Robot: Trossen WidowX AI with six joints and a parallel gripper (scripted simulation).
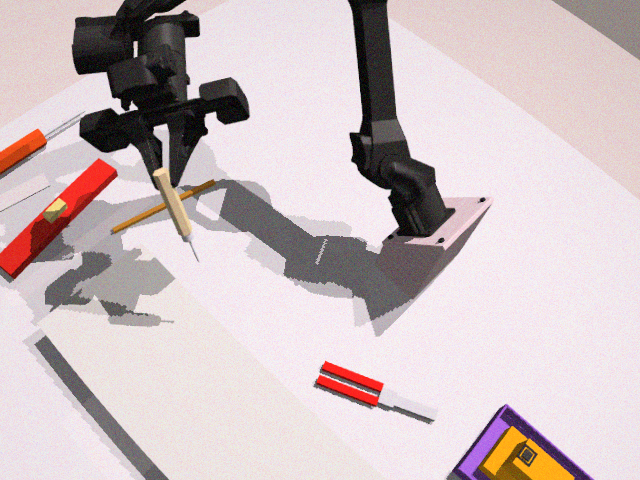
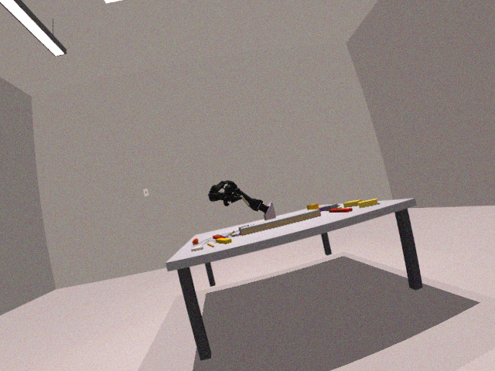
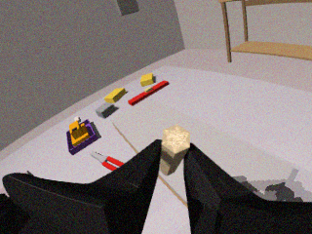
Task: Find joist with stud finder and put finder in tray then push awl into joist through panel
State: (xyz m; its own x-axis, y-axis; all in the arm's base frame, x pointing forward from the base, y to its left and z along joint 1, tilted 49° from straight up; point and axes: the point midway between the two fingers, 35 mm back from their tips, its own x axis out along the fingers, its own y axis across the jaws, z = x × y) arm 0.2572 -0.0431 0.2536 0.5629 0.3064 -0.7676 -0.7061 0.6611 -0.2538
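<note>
The awl lies 5 cm below my gripper tip and 2 cm to the left of it. The rest, counted from my gripper tip: orange-handled screwdriver (37 cm to the right, 22 cm below); then purple tray (52 cm to the left, 22 cm below, 13 cm behind); then yellow stud finder (51 cm to the left, 18 cm below, 13 cm behind).
</note>
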